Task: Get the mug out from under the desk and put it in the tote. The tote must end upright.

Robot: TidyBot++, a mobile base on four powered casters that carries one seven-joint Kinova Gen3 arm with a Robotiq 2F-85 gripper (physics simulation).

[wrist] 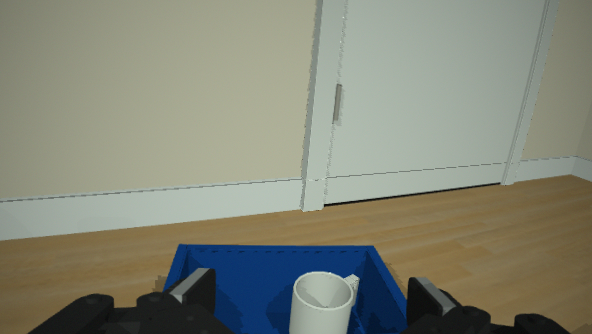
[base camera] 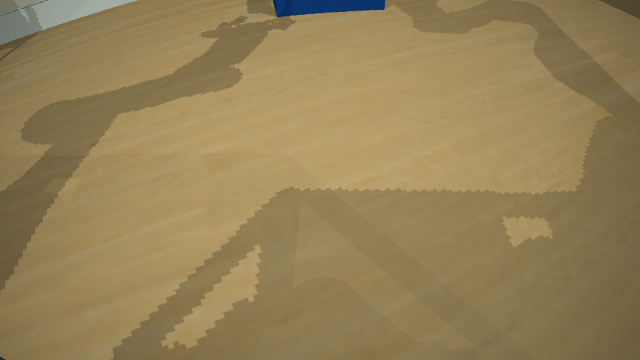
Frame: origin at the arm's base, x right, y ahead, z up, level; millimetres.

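Seen in the pictures: gripper, between the fingertips: (wrist: 310, 295).
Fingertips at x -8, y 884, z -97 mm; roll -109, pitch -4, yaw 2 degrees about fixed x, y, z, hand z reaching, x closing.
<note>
Pixels of each thing's top centre, then the offset from my fingertips to it. "spot": a spot on its surface instead. Level surfaces: height alone.
- white mug, a spot on its surface: (wrist: 321, 310) spot: dx +21, dy +234, dz -210 mm
- blue tote, centre of its top: (wrist: 285, 287) dx -27, dy +234, dz -180 mm
- wooden floor, height of its surface: dz -300 mm
A white mug (wrist: 321, 310) stands inside the blue tote (wrist: 275, 248), toward its right side, with its handle pointing to the right and its open mouth up. The tote stands upright on the floor in the wrist view; the lower part of its near wall (base camera: 330, 6) shows at the top edge of the base camera view. My gripper (wrist: 310, 295) is open, with its two fingers wide apart and nothing between them. In the wrist view the mug shows beyond the gap between the fingers. The mug's base is cut off by the frame. The desk does not show in either view.
A beige wall (wrist: 150, 100) with a white baseboard (wrist: 150, 205) stands behind the tote. A white door (wrist: 430, 90) with its frame is at the back right. Shadows of the arm and base lie across the wooden floor (base camera: 380, 110).
</note>
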